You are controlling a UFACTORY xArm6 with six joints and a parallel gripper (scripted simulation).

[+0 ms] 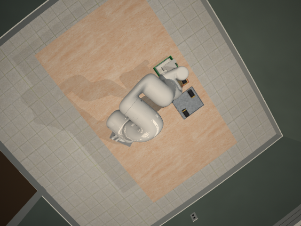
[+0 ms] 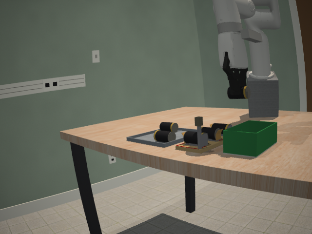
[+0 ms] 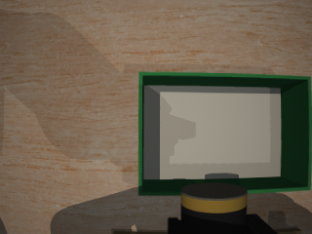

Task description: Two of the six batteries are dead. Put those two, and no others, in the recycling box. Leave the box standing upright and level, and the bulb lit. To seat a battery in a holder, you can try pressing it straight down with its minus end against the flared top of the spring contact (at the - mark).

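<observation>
Now: hand 30 mm short of the green recycling box, 60 mm to the right of it and 140 mm above it. Also, from my hand: grey tray (50 mm ahead, 270 mm to the right, 160 mm below).
</observation>
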